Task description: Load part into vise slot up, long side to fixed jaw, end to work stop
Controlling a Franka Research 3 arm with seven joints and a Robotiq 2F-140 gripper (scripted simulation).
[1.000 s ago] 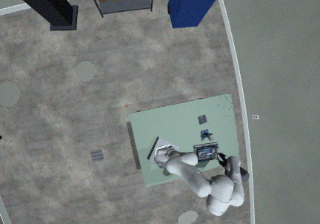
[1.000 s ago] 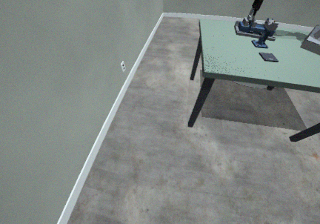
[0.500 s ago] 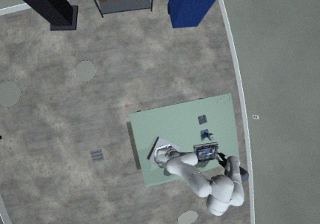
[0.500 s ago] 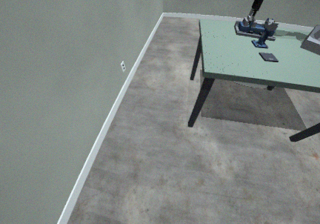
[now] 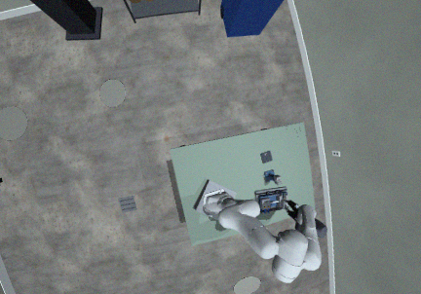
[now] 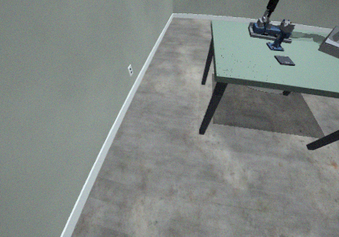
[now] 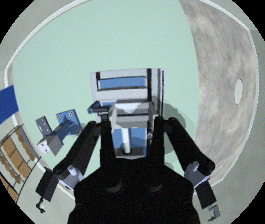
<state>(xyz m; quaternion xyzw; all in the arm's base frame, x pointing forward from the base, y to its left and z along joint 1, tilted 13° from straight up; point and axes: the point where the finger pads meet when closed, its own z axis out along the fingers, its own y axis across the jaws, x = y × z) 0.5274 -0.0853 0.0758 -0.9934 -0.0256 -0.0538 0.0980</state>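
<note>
Right now the part is 2 cm below my hand. Also, from my hand: vise: 8 cm below, 7 cm behind, 2 cm to the left.
</note>
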